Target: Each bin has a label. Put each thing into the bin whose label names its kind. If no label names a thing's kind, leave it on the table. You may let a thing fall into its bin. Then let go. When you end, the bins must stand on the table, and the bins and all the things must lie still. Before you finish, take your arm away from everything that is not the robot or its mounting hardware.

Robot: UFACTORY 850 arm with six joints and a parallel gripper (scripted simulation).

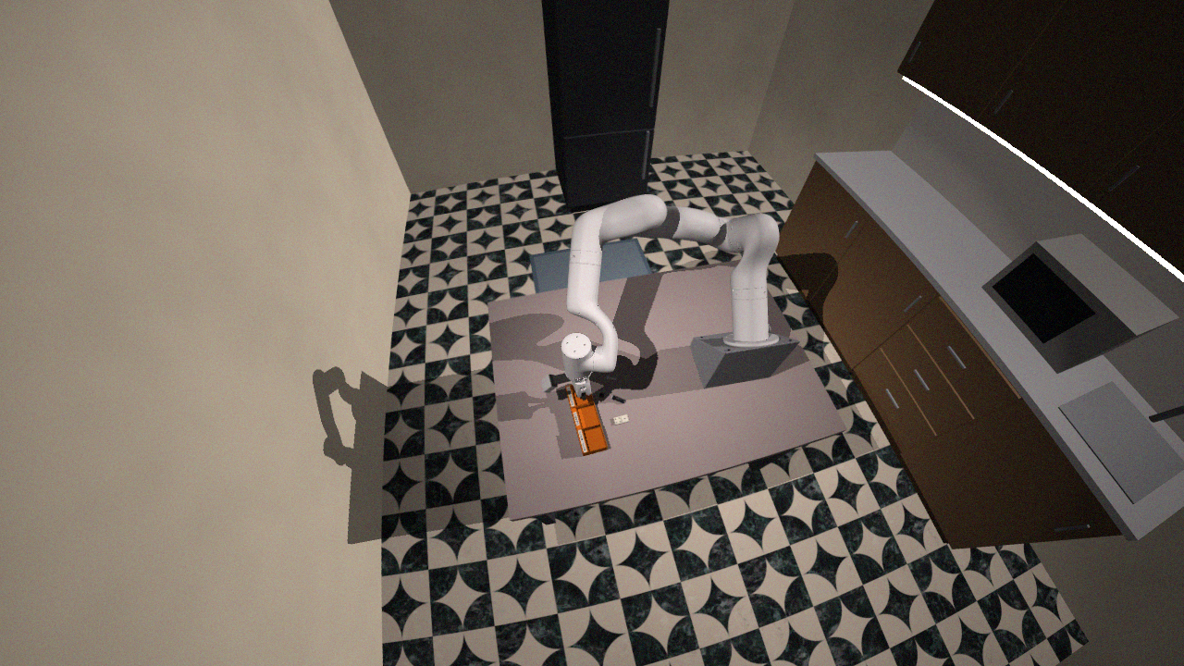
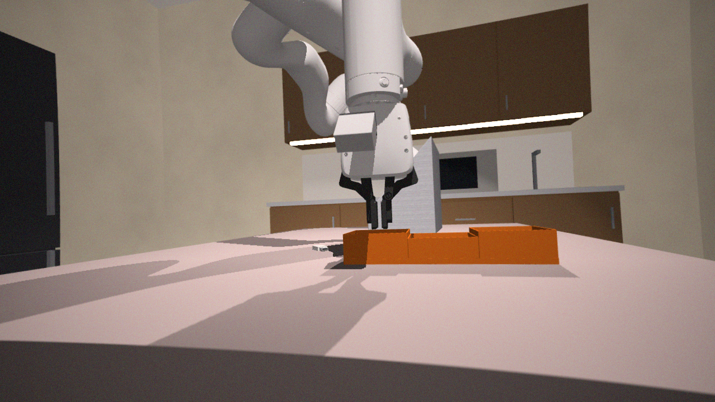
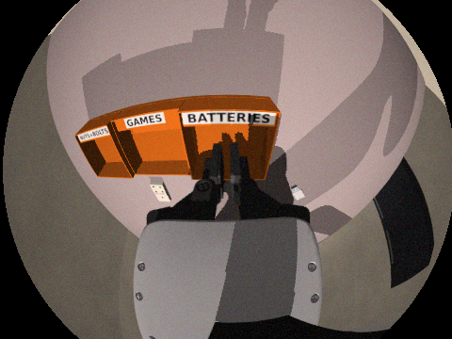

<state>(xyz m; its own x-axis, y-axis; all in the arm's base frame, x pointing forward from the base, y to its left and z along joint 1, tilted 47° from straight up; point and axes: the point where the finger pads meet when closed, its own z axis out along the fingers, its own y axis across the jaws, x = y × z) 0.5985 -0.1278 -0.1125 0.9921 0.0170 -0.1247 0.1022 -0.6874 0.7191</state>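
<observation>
Now: hand 8 cm to the right of the joined orange bins and 4 cm above it. Round my hand: silver bolt 12 cm behind, 5 cm to the right, 6 cm below; black battery 13 cm behind, 4 cm to the left, 6 cm below; black nut 8 cm behind, 1 cm to the left, 6 cm below.
</observation>
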